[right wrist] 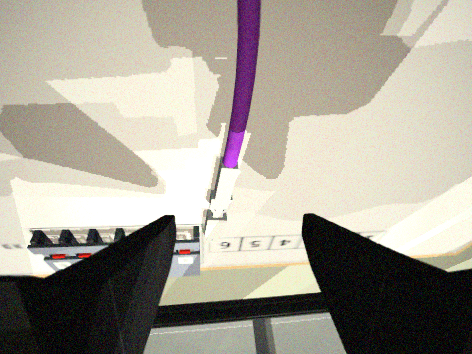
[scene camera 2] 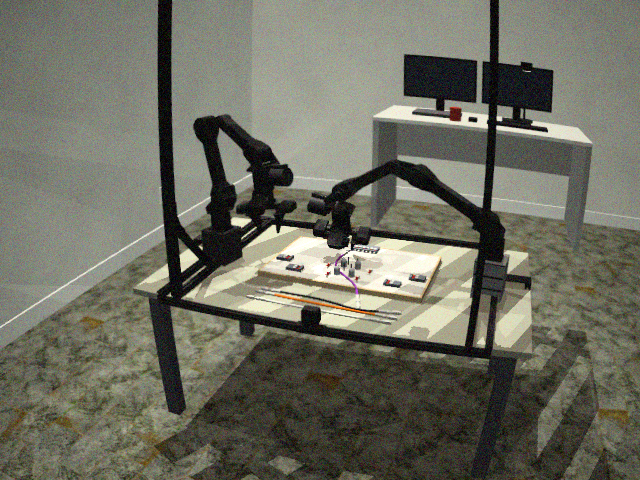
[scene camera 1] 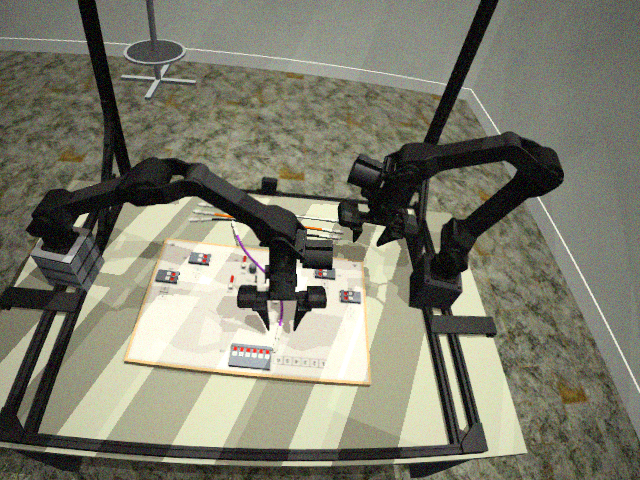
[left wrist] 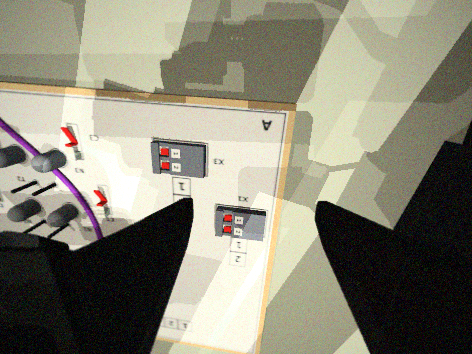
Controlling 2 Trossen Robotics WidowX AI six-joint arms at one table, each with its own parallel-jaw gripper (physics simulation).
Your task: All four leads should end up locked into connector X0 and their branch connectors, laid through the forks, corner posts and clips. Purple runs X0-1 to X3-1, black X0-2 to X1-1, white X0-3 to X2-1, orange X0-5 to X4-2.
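Where they show: left gripper, fingertip midpoint: [scene camera 2: 269,233] [scene camera 1: 365,243] [left wrist: 254,208]; right gripper, fingertip midpoint: [right wrist: 239,224] [scene camera 1: 281,330]; left arm's base at its link origin: [scene camera 2: 221,228] [scene camera 1: 443,271]; right arm's base at its link origin: [scene camera 2: 492,257] [scene camera 1: 60,241].
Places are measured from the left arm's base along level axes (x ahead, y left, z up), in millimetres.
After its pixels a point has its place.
The purple lead [scene camera 1: 250,252] {x 486, y 21, z -86 mm} [scene camera 2: 354,284] {x 506, y 5, z -87 mm} [left wrist: 75,192] {x 396, y 91, z -88 mm} [right wrist: 245,75] {x 367, y 161, z -87 mm} crosses the board past the grey fork pegs. Its white tip [right wrist: 225,192] {x 361, y 216, z -86 mm} lies beside the end of connector X0 [scene camera 1: 250,356] {x 407, y 290, z -83 mm} [right wrist: 190,265] {x 368, y 290, z -83 mm}, outside its slots. My right gripper [scene camera 1: 282,329] {x 356, y 218, z -71 mm} [right wrist: 239,224] {x 356, y 218, z -71 mm} is open and empty above this tip. My left gripper [scene camera 1: 369,241] {x 210, y -8, z 25 mm} [left wrist: 254,208] {x 210, y -8, z 25 mm} is open and empty, high over the right of scene camera 1. Connectors X3 [left wrist: 182,159] {x 280, y 20, z -83 mm} and X1 [left wrist: 242,223] {x 209, y 72, z -82 mm} show no lead in them. The orange lead [scene camera 2: 320,302] {x 464, y -125, z -105 mm}, black lead [scene camera 2: 330,300] {x 483, y -100, z -105 mm} and white lead [scene camera 2: 346,314] {x 560, y -148, z -105 mm} lie behind the board.
The board [scene camera 1: 180,363] {x 546, y 341, z -93 mm} lies inside the black table frame [scene camera 1: 248,453] {x 359, y 480, z -97 mm}. Two more branch connectors [scene camera 1: 199,258] {x 602, y 75, z -81 mm} [scene camera 1: 167,276] {x 656, y 148, z -82 mm} sit on its left in scene camera 1; their labels are unreadable. Red clips [left wrist: 69,136] {x 398, y 27, z -87 mm} [left wrist: 101,198] {x 366, y 90, z -88 mm} stand near the pegs. My right arm hides part of the board.
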